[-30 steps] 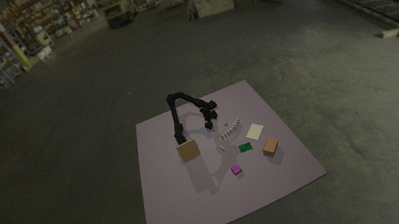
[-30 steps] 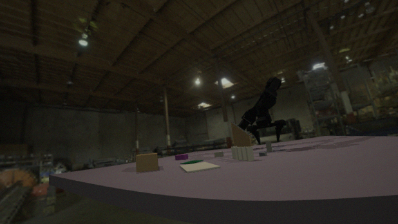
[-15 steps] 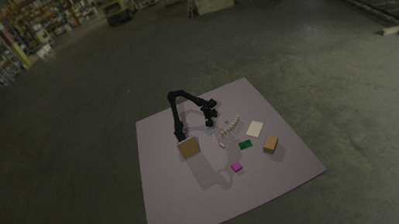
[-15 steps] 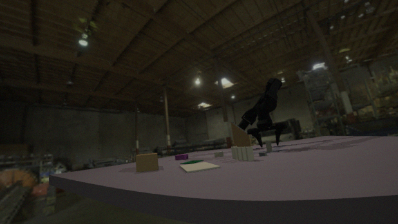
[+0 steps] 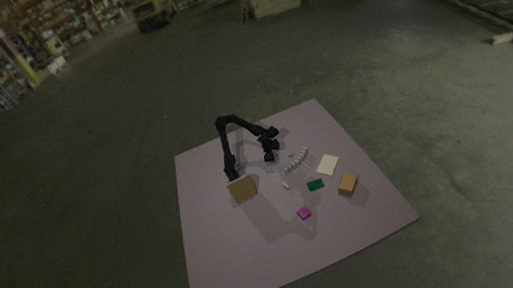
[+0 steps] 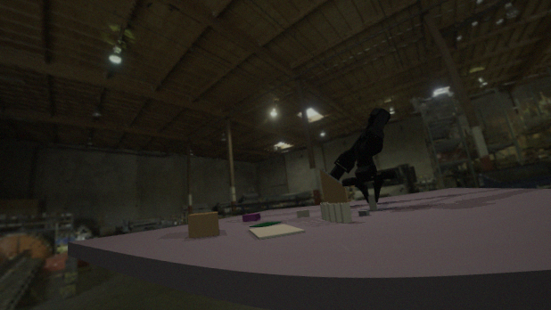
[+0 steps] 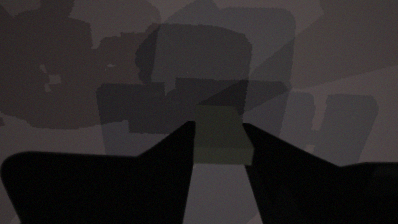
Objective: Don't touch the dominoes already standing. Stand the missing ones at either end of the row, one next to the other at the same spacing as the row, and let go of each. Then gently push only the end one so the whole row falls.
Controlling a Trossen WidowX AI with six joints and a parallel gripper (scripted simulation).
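Right now my gripper tip is 30 mm past the magenta block, 490 mm to the left of it and 10 mm above it. Also, from my gripper tip: small dark piece: 130 mm ahead, 40 mm to the right, 20 mm below; then cream flat tile: 280 mm ahead, 270 mm to the right, 20 mm below; then green flat tile: 130 mm ahead, 360 mm to the right, 20 mm below.
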